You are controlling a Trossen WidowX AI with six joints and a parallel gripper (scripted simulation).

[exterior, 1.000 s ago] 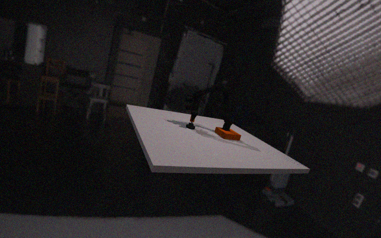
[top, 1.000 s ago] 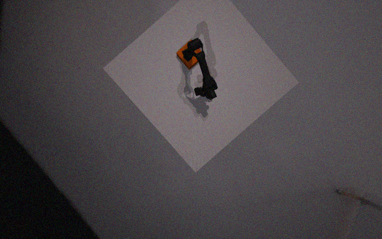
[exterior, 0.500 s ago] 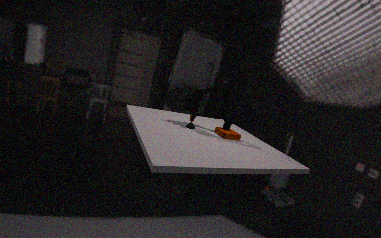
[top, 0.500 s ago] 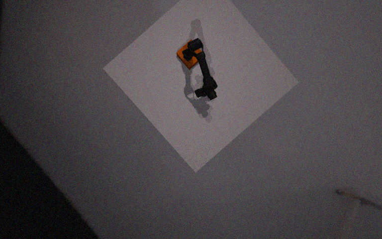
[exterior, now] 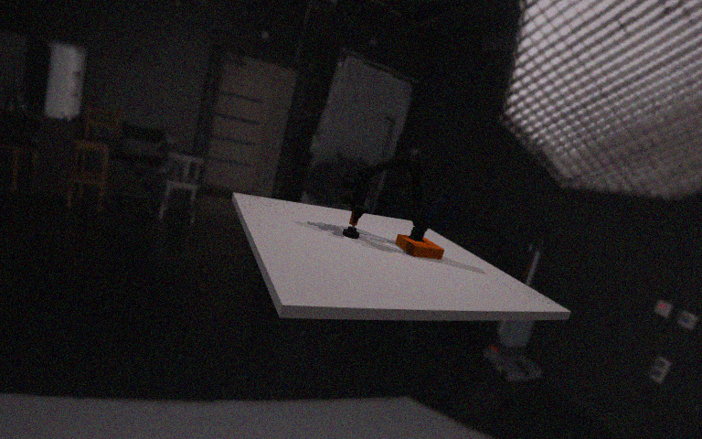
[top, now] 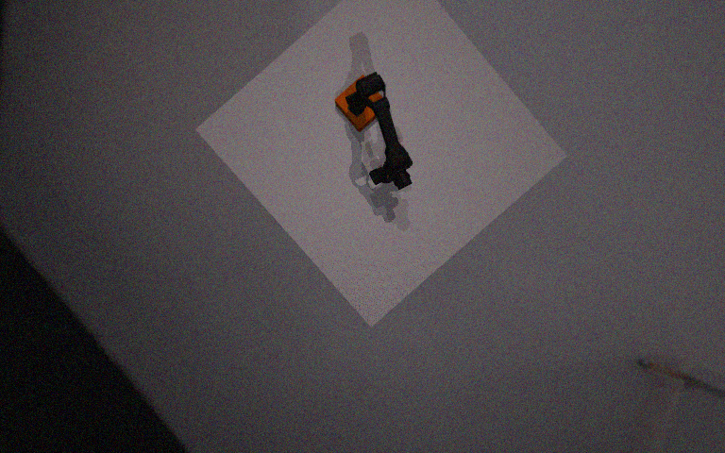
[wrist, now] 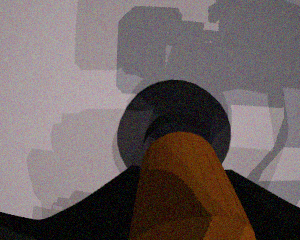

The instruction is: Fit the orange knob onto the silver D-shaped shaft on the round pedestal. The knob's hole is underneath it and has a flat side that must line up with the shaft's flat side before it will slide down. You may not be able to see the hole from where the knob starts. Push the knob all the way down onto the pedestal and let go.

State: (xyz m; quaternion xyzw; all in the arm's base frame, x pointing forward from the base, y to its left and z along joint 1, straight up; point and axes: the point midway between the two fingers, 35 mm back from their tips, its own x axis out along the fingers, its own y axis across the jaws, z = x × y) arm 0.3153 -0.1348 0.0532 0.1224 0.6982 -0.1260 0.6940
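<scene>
The orange knob is 3 cm above my gripper tip. The rest, counted from my gripper tip: pedestal with D-shaped shaft: 4 cm below.
</scene>
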